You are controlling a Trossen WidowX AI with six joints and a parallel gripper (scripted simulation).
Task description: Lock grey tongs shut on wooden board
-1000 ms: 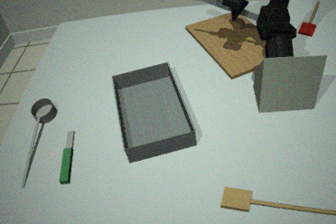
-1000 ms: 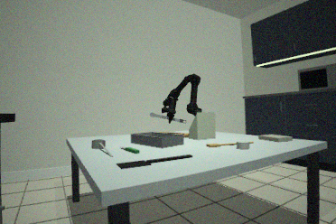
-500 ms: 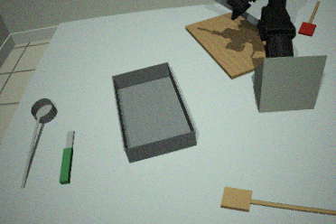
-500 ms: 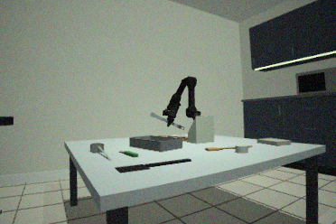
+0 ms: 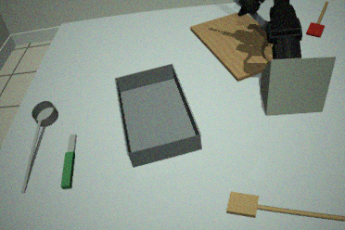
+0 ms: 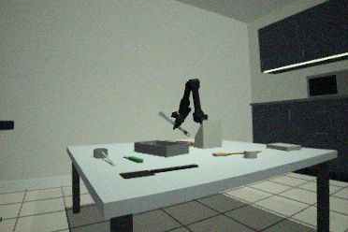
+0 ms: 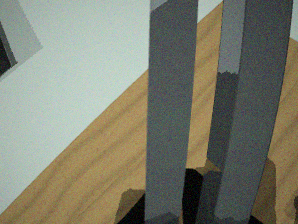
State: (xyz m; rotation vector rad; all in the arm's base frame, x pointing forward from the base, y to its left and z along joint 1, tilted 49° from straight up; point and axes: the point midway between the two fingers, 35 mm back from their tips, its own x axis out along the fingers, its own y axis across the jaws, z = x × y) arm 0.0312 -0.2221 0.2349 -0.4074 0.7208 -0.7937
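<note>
The wooden board is 110 mm below my gripper tip, 10 mm to the right of it and 10 mm behind it. From my gripper tip the other things lie so: roasting tin (310 mm ahead, 300 mm to the left, 90 mm below); green-handled tool (550 mm ahead, 410 mm to the left, 110 mm below); red scraper (350 mm behind, 110 mm below, 90 mm to the right).
</note>
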